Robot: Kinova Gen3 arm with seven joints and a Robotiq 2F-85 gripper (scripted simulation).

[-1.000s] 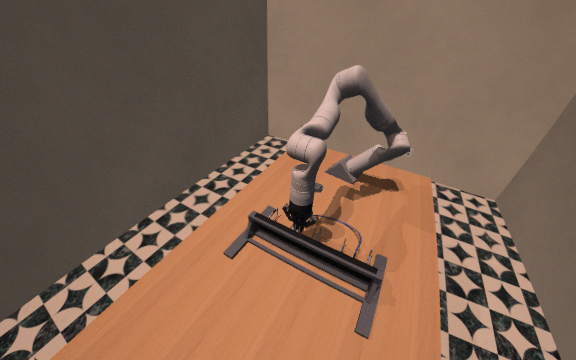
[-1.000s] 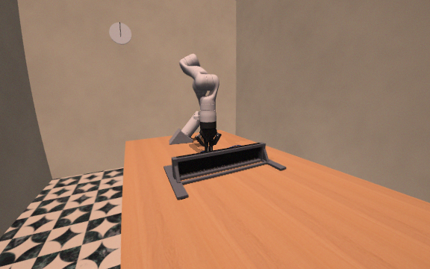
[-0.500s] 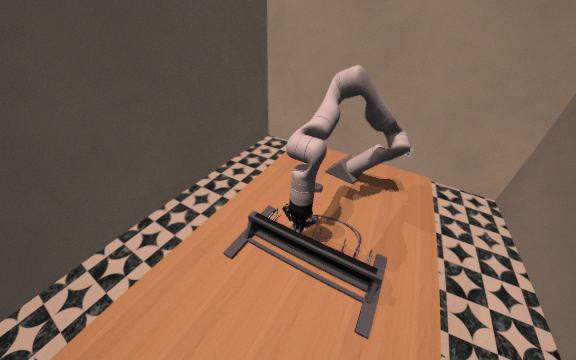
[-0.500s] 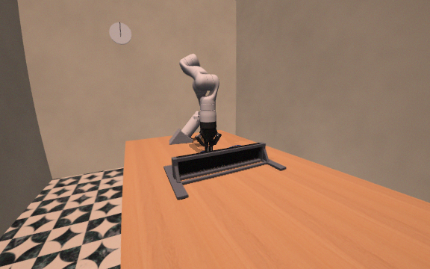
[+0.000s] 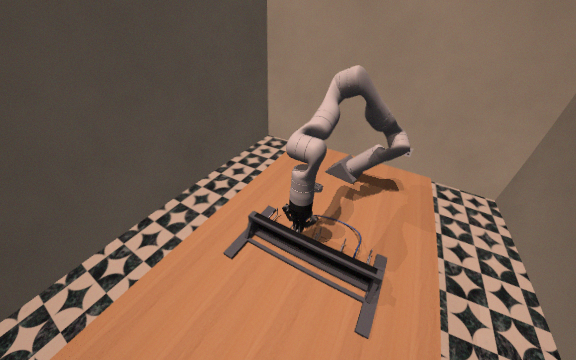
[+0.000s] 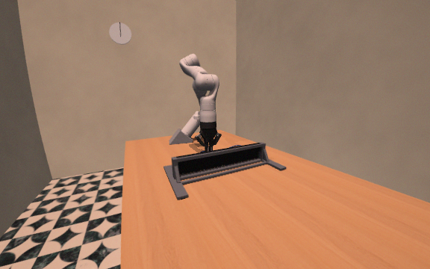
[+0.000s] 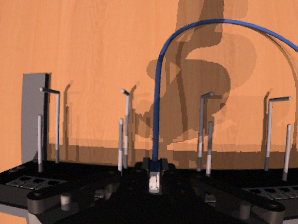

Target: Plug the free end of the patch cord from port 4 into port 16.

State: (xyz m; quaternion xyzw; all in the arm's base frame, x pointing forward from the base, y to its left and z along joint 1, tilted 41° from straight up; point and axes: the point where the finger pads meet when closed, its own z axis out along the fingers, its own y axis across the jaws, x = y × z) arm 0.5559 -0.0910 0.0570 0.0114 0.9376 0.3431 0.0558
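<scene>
Right now the patch cord plug is 1 cm below my hand and 1 cm ahead of it.
</scene>
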